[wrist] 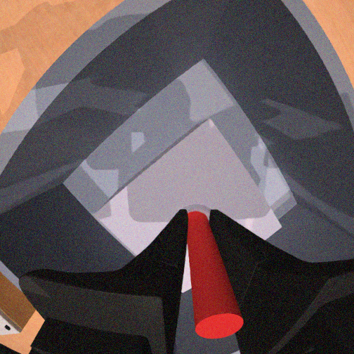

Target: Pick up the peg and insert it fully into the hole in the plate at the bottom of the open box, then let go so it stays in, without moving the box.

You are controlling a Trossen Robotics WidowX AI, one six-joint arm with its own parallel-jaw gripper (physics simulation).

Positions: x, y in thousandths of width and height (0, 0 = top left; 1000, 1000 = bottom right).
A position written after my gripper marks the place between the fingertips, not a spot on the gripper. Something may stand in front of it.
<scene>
In view: my gripper (558, 609) and a grey box (369, 242).
</scene>
